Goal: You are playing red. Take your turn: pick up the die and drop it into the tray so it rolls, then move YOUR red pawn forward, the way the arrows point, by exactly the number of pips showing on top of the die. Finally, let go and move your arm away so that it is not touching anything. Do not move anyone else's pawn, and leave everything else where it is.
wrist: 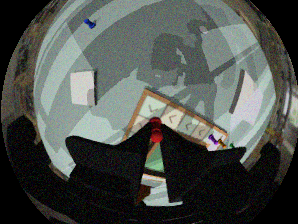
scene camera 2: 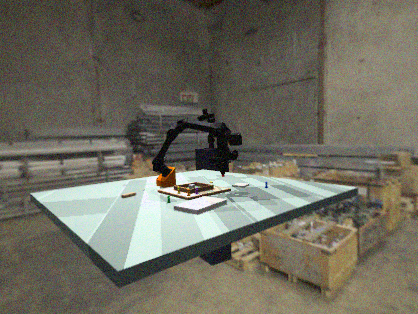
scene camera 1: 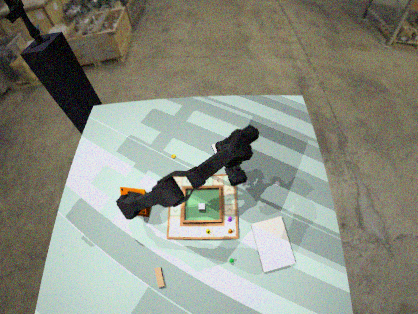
Scene:
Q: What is the gripper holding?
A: A red pawn.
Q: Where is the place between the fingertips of the gripper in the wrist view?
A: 155, 126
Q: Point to a white card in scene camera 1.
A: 273, 247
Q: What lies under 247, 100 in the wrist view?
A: A white card.

